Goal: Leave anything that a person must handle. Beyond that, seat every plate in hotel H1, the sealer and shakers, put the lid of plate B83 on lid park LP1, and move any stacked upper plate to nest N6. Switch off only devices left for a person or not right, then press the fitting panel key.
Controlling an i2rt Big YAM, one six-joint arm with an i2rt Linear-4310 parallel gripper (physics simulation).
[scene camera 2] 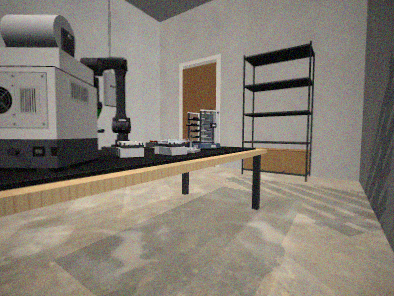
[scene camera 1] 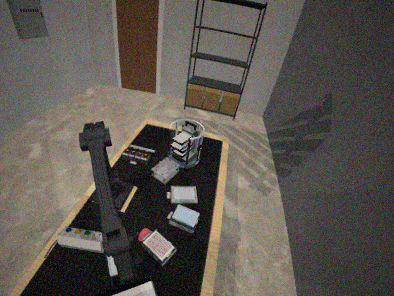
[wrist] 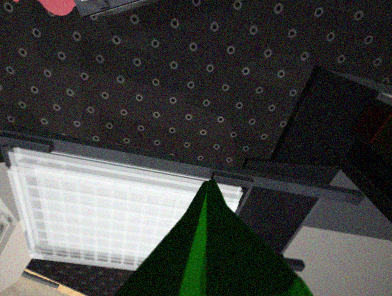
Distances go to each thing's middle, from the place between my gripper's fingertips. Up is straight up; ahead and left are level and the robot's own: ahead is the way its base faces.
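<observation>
Measured from the white plate [wrist: 77,209], my gripper is 60 mm past it and 10 mm above it.
</observation>
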